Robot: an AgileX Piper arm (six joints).
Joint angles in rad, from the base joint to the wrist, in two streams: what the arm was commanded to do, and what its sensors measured. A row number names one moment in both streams.
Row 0, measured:
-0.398 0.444 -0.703 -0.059 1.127 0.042
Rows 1 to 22, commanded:
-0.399 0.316 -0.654 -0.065 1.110 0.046
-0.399 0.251 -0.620 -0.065 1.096 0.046
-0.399 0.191 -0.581 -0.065 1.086 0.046
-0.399 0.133 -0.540 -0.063 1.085 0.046
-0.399 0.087 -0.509 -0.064 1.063 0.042
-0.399 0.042 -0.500 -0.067 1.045 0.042
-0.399 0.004 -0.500 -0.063 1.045 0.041
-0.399 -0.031 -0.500 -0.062 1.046 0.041
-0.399 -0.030 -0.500 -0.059 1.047 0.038
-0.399 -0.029 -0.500 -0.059 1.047 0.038
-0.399 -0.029 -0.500 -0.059 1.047 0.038
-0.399 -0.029 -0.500 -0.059 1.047 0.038
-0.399 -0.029 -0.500 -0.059 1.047 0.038
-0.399 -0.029 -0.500 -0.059 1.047 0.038
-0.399 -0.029 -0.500 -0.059 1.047 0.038
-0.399 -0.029 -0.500 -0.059 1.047 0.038
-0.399 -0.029 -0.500 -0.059 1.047 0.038
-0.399 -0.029 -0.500 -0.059 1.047 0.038
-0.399 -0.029 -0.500 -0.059 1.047 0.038
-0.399 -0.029 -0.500 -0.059 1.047 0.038
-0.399 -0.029 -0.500 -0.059 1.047 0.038
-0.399 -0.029 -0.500 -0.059 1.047 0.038
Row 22, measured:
-0.398 -0.004 -0.501 -0.061 1.058 0.042
